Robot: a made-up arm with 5 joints. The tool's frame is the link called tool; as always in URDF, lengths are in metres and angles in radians. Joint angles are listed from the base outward.
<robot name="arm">
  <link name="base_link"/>
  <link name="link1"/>
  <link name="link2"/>
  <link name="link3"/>
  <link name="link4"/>
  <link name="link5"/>
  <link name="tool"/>
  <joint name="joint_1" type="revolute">
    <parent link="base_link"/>
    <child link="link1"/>
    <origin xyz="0.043 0 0.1"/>
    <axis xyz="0 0 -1"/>
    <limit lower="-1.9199" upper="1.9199"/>
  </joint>
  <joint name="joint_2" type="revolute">
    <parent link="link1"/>
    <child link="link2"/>
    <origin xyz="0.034 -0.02 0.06"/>
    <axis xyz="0 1 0"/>
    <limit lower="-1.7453" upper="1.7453"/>
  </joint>
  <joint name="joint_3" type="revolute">
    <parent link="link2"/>
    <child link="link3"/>
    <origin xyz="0.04 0 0.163"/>
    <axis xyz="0 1 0"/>
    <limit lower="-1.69" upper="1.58"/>
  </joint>
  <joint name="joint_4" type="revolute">
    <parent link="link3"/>
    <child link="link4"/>
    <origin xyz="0.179 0 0.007"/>
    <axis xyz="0 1 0"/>
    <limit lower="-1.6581" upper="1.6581"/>
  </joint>
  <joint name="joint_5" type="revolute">
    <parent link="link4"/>
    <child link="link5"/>
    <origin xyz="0.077 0.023 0"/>
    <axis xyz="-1 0 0"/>
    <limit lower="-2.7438" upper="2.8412"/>
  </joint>
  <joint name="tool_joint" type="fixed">
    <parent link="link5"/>
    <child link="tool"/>
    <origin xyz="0 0 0" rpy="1.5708 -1.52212 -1.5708"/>
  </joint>
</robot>
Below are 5 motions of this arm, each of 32 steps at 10 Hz.
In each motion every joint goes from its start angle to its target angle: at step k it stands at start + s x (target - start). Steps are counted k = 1, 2, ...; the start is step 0. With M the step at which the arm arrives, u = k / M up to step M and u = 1 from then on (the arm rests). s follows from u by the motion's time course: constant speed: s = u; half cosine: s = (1 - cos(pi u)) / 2; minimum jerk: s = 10 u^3 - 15 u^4 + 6 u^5.
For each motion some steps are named. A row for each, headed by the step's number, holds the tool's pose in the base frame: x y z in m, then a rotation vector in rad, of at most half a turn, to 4 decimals.
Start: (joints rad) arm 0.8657 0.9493 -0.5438 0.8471 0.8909
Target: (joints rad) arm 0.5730 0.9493 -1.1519 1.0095 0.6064
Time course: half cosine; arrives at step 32
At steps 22, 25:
22: 0.3785 -0.2450 0.1808 -0.3914 -0.5374 -0.0165
25: 0.3871 -0.2349 0.1949 -0.4017 -0.5895 -0.0155

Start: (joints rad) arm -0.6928 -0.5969 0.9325 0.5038 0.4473
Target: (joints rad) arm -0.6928 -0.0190 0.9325 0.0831 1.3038
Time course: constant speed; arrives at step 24
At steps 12, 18, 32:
12: 0.2094 0.1420 0.1673 -0.0481 -0.7163 1.4609
18: 0.2140 0.1459 0.1449 -0.1204 -0.6847 1.6731
32: 0.2162 0.1477 0.1217 -0.1869 -0.6470 1.8865

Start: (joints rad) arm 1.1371 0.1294 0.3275 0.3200 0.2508
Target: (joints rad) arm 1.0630 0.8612 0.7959 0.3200 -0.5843
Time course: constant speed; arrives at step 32
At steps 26, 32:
26: 0.1356 -0.1656 0.0036 0.0594 0.1918 -1.5487
32: 0.1160 -0.1251 -0.0138 0.0979 0.4482 -1.6701

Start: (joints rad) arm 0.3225 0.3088 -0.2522 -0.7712 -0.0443
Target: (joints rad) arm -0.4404 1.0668 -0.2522 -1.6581 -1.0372
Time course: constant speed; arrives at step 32
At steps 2, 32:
2: 0.3950 -0.0961 0.3381 -0.1379 -2.2994 -0.2218
32: 0.3811 0.1626 0.1358 1.6836 -1.7603 -0.2940

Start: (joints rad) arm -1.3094 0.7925 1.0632 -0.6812 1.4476
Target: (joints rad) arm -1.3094 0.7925 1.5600 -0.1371 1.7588
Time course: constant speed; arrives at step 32
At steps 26, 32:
26: 0.0495 0.0359 0.0339 0.1130 0.6537 2.8906
32: 0.0429 0.0112 0.0524 0.1911 0.9408 2.8695

